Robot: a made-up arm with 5 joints. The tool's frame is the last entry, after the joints.
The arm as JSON. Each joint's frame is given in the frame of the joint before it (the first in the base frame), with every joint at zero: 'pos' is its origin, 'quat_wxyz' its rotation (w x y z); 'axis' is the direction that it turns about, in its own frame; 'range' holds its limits. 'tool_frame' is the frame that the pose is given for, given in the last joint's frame.
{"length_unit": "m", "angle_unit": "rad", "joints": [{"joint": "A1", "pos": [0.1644, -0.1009, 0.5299], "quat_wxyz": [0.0, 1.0, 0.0, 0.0], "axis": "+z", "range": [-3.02, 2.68]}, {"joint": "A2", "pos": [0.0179, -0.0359, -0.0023], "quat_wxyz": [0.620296, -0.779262, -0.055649, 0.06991], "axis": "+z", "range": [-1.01, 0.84]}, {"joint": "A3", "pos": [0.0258, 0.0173, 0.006], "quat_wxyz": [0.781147, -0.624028, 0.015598, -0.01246], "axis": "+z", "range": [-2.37, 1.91]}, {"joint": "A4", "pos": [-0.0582, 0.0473, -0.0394], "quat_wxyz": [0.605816, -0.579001, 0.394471, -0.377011], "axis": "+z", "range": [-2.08, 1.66]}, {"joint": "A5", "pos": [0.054, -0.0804, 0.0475], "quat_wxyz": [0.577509, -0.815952, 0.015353, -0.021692], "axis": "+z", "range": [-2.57, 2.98]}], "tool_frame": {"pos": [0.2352, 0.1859, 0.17], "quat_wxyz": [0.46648, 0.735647, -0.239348, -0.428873]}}
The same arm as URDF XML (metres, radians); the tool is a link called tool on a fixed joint. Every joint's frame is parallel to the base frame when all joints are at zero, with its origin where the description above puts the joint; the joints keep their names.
<robot name="arm">
<link name="base_link"/>
<link name="link1"/>
<link name="link2"/>
<link name="link3"/>
<link name="link4"/>
<link name="link5"/>
<link name="tool"/>
<joint name="A1" type="revolute"><parent link="base_link"/><child link="link1"/><origin xyz="0.1644 -0.1009 0.5299"/><axis xyz="0 0 -1"/><limit lower="-3.02" upper="2.68"/></joint>
<joint name="A2" type="revolute"><parent link="link1"/><child link="link2"/><origin xyz="0.0179 0.0359 0.0023"/><axis xyz="-0.177993 -0.958965 0.220692"/><limit lower="-1.01" upper="0.84"/></joint>
<joint name="A3" type="revolute"><parent link="link2"/><child link="link3"/><origin xyz="0.0243 -0.0063 0.0192"/><axis xyz="0 0 1"/><limit lower="-2.37" upper="1.91"/></joint>
<joint name="A4" type="revolute"><parent link="link3"/><child link="link4"/><origin xyz="-0.0491 0.0567 -0.0394"/><axis xyz="0.970798 0.2392 0.0183"/><limit lower="-2.08" upper="1.66"/></joint>
<joint name="A5" type="revolute"><parent link="link4"/><child link="link5"/><origin xyz="0.0584 -0.0446 0.079"/><axis xyz="-0.302194 -0.088998 -0.949083"/><limit lower="-2.57" upper="2.98"/></joint>
<joint name="tool_joint" type="fixed"><parent link="link5"/><child link="tool"/><origin xyz="-0.1618 -0.2872 -0.1007" rpy="-1.5428 -0.1554 -0.2907"/></joint>
</robot>

